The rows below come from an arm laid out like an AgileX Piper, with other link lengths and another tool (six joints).
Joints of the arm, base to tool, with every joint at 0 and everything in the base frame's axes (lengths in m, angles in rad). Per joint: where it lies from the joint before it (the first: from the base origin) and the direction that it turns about. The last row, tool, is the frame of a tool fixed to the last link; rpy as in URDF.
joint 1: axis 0 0 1 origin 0 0 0.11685
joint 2: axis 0 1 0 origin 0 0 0
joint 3: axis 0 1 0 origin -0.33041 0 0.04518
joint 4: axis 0.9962 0 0.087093 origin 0.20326 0 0.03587
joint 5: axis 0 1 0 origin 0 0 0
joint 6: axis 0.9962 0 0.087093 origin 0.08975 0 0.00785
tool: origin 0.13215 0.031 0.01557 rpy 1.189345 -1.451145 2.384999
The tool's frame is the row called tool.
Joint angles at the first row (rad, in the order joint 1, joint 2, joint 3, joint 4, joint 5, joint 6):
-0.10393, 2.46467, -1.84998, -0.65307, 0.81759, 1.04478
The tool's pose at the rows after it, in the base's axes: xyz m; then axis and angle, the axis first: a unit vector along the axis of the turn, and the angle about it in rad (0 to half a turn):
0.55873 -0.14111 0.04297 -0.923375 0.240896 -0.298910 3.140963
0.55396 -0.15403 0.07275 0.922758 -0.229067 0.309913 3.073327
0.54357 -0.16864 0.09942 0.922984 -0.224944 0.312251 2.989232
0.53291 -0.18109 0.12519 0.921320 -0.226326 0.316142 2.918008
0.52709 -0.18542 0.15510 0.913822 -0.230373 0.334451 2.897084
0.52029 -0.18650 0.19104 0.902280 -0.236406 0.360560 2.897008
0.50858 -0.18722 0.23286 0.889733 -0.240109 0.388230 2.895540
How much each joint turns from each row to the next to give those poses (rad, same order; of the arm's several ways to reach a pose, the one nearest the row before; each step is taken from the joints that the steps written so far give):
0.00000, -0.05315, 0.00001, -0.05177, -0.00949, 0.00002
-0.00001, -0.04698, -0.00003, -0.06805, 0.04737, -0.00002
0.00078, -0.04105, 0.00003, -0.06817, 0.06925, 0.00002
-0.00001, -0.03942, -0.00001, -0.05391, 0.06211, -0.00002
0.00001, -0.05229, 0.00000, -0.01758, 0.02523, 0.00000
0.00000, -0.06742, 0.00002, -0.00113, 0.01494, -0.00207
-0.00001, -0.08115, -0.00005, 0.00002, 0.01915, -0.01416

